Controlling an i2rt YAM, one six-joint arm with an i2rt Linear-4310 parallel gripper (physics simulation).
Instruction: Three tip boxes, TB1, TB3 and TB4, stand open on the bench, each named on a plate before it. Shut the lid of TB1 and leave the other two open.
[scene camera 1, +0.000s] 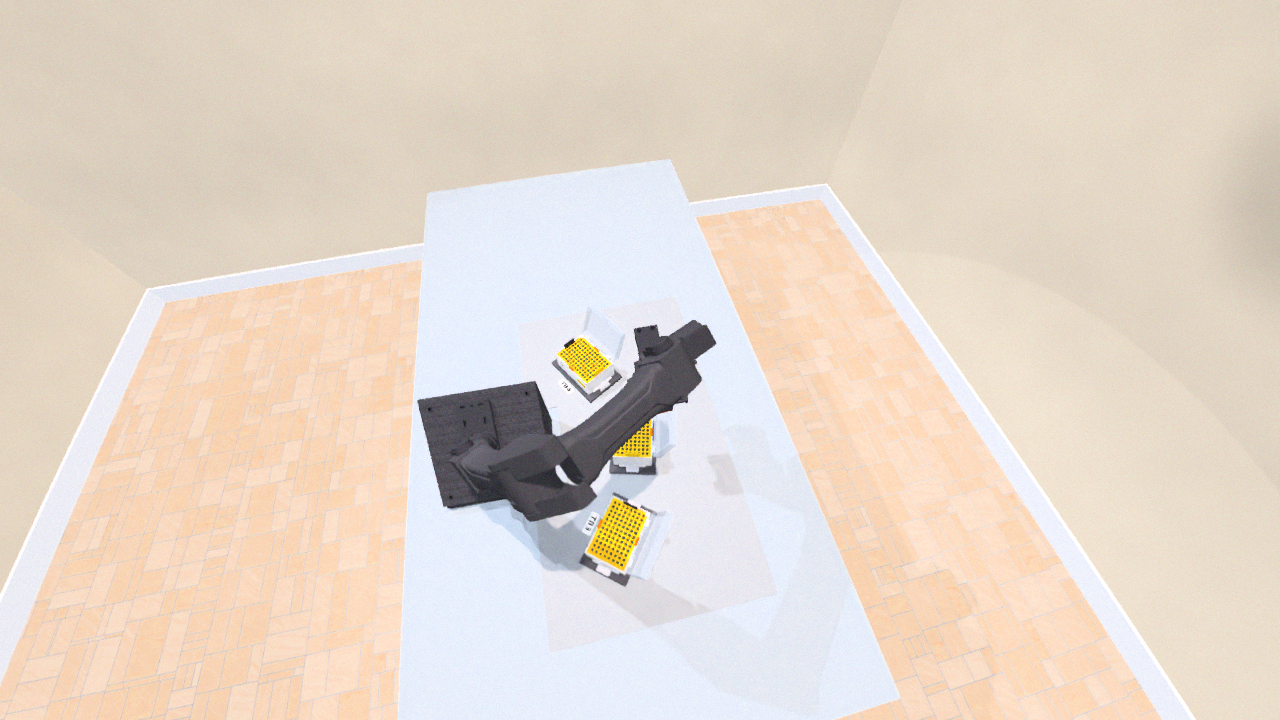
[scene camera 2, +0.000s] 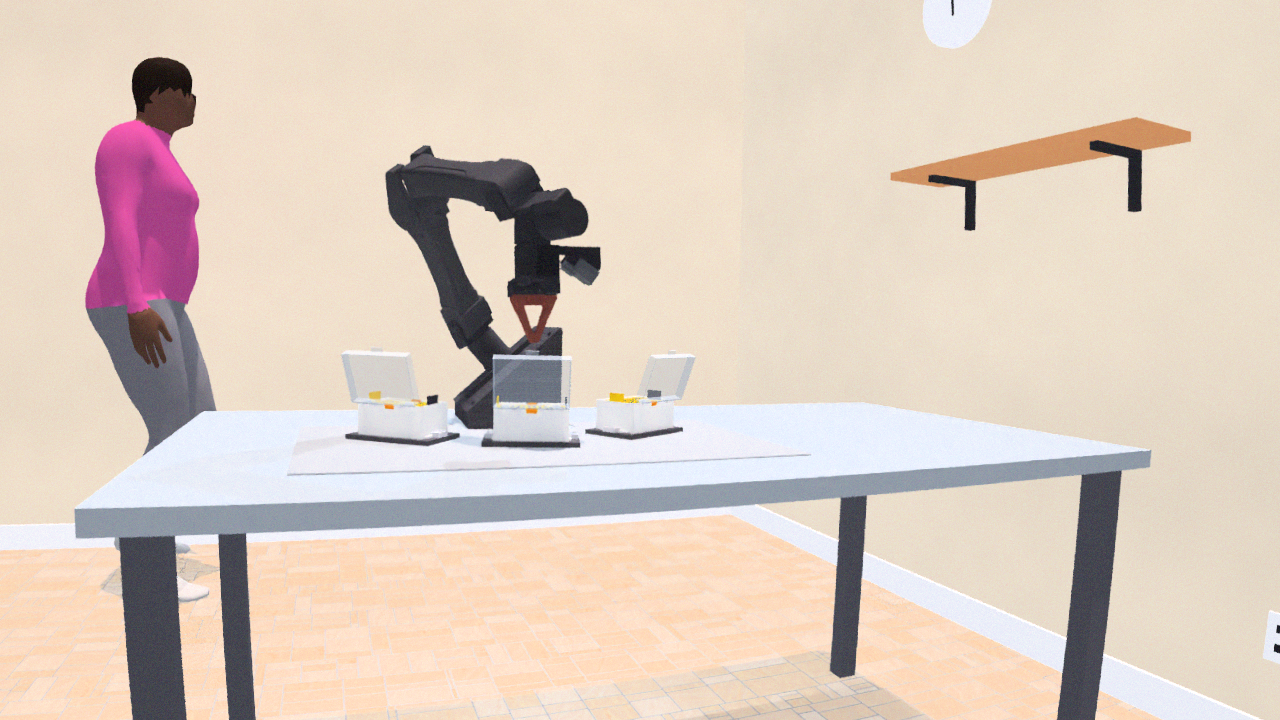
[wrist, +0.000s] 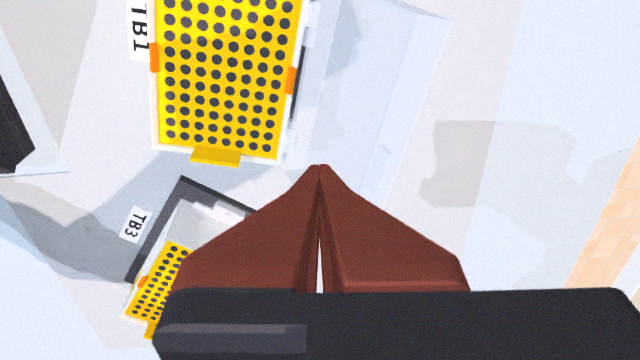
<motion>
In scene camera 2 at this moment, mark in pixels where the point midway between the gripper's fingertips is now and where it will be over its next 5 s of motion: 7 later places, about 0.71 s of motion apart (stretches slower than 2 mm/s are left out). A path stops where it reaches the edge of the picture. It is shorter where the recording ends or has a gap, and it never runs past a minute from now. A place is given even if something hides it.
My gripper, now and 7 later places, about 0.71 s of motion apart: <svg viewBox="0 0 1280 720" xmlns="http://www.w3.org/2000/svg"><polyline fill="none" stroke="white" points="534,342 534,341 546,325 544,341 549,392 540,392 534,381 529,390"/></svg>
</motion>
